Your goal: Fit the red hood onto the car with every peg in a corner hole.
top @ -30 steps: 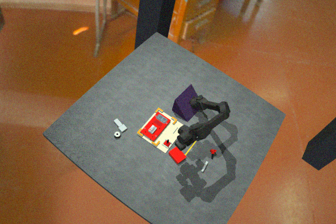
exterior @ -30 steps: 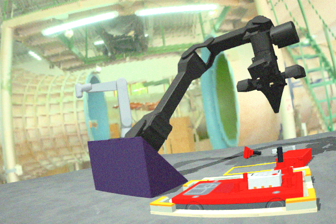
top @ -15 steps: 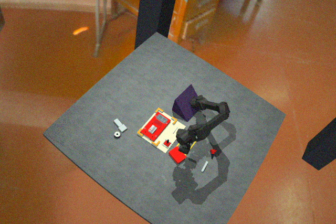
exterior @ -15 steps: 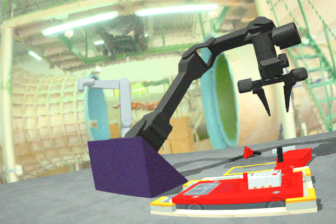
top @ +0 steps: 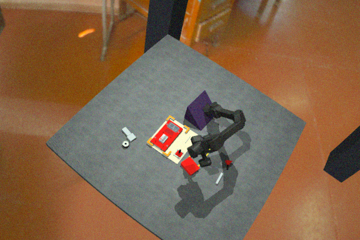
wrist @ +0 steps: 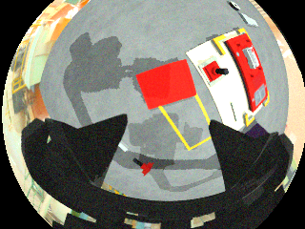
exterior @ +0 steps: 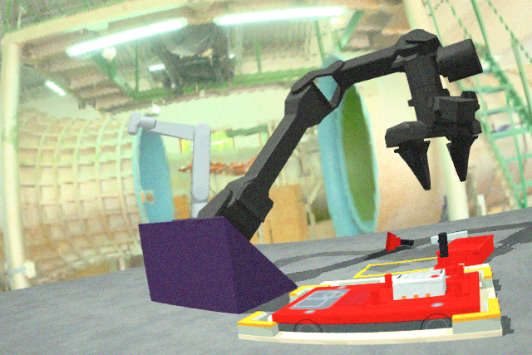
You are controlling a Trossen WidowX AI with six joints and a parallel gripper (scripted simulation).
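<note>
Right now my gripper tip is 20 mm short of the red hood, 10 mm to the left of it and 100 mm above it. The rest, counted from my gripper tip: white engine block 10 mm behind, 240 mm to the right, 90 mm below.
</note>
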